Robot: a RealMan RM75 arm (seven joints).
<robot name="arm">
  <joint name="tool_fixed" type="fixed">
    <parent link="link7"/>
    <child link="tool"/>
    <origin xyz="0 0 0" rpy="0 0 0"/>
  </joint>
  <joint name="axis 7" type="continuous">
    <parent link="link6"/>
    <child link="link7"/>
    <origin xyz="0 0 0.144" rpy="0 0 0"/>
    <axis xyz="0 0 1"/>
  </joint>
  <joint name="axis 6" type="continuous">
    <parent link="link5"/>
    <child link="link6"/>
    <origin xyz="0 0 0" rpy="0 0 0"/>
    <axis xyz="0 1 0"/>
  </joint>
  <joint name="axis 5" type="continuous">
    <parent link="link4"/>
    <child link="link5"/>
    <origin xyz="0 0 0.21" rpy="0 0 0"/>
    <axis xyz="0 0 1"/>
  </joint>
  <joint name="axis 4" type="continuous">
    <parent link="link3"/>
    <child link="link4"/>
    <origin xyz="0 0 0" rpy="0 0 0"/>
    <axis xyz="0 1 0"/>
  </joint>
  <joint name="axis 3" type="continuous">
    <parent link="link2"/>
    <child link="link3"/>
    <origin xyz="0 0 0.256" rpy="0 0 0"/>
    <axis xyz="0 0 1"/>
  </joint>
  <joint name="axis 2" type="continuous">
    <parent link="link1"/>
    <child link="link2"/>
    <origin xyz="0 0 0" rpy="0 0 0"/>
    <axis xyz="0 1 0"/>
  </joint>
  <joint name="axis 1" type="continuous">
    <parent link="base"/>
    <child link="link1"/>
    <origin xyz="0 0 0.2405" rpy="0 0 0"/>
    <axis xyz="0 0 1"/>
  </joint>
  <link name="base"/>
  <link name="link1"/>
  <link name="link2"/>
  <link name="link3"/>
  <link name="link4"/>
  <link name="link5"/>
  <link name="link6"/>
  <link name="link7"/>
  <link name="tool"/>
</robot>
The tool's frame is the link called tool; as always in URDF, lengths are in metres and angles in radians. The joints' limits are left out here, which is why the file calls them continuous.
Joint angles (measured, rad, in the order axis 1, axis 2, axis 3, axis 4, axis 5, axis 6, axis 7), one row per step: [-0.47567, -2.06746, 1.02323, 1.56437, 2.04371, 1.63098, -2.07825]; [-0.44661, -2.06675, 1.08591, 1.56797, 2.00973, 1.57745, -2.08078]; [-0.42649, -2.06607, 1.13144, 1.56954, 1.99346, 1.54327, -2.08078]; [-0.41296, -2.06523, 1.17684, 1.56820, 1.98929, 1.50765, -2.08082]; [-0.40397, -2.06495, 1.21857, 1.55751, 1.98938, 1.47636, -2.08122]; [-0.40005, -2.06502, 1.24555, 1.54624, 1.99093, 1.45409, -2.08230]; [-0.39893, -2.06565, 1.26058, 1.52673, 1.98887, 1.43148, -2.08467]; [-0.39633, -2.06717, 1.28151, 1.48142, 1.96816, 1.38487, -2.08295]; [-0.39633, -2.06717, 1.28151, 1.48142, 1.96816, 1.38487, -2.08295]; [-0.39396, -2.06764, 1.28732, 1.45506, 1.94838, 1.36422, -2.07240]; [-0.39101, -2.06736, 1.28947, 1.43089, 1.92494, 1.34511, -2.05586]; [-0.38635, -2.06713, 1.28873, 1.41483, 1.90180, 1.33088, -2.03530]
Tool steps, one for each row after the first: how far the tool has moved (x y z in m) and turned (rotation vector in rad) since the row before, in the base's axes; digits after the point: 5 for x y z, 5 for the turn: [0.00291, -0.00216, -0.00914, -0.00143, -0.01746, -0.01094]; [0.00096, -0.00212, -0.00732, -0.00514, -0.00506, -0.00558]; [0.00095, -0.00085, -0.00788, -0.00341, 0.00416, -0.00464]; [-0.00034, -0.00050, -0.00881, -0.00940, 0.00532, 0.00156]; [-0.00062, 0.00014, -0.00627, -0.00639, 0.00337, 0.00414]; [-0.00189, 0.00154, -0.00473, -0.00192, -0.00577, 0.01424]; [-0.00398, 0.00339, -0.00801, -0.00007, -0.02792, 0.02995]; [0.00000, 0.00000, 0.00000, 0.00000, 0.00000, 0.00000]; [-0.00256, 0.00136, -0.00332, 0.00015, -0.02002, 0.01125]; [-0.00245, 0.00139, -0.00196, 0.00450, -0.02115, 0.00628]; [-0.00181, 0.00080, -0.00045, 0.00812, -0.01867, -0.00114]
